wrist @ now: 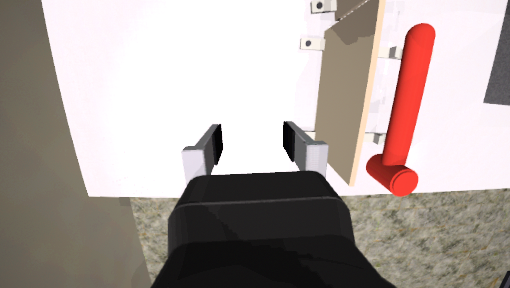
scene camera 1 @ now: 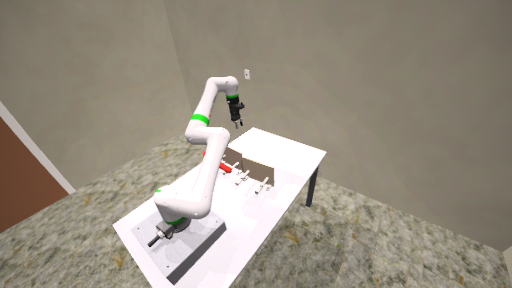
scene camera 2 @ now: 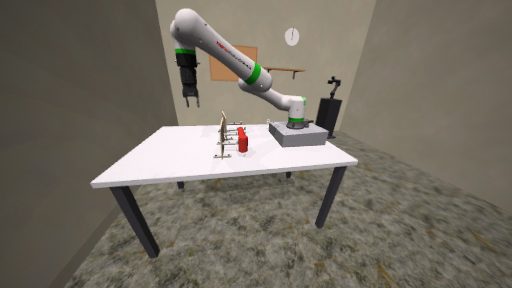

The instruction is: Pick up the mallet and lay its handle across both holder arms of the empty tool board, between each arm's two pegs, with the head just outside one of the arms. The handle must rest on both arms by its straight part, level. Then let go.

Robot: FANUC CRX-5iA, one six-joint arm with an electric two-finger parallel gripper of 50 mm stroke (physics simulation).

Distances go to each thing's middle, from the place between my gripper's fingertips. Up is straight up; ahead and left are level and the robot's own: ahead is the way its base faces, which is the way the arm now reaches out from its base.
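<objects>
The red mallet (wrist: 388,168) is here, and my gripper is 190 mm above it, 30 mm to the right of it and 280 mm past it.
</objects>
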